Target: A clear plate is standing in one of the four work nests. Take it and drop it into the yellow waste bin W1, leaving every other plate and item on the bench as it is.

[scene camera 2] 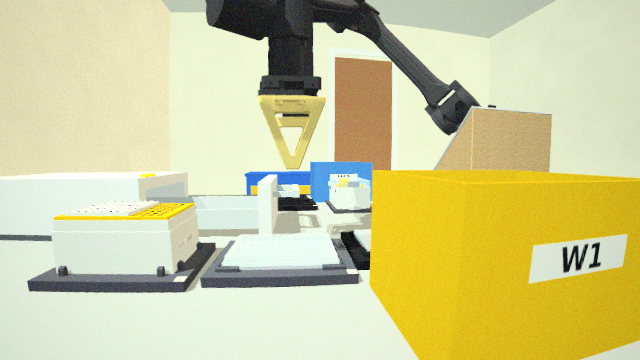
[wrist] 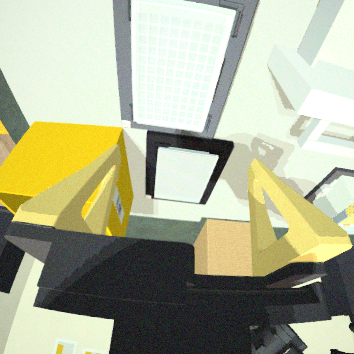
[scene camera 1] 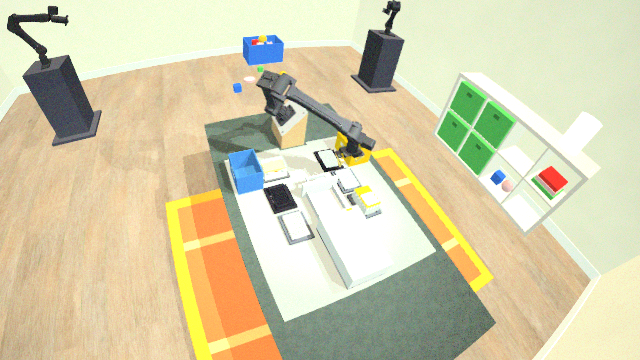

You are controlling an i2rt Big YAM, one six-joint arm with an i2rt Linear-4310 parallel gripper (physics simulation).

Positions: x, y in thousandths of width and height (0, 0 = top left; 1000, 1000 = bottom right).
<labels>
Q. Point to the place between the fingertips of my gripper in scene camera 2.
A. At 457, 468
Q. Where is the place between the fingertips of my gripper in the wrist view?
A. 527, 442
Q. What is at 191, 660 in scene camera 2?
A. A yellow-topped tip box.
</labels>
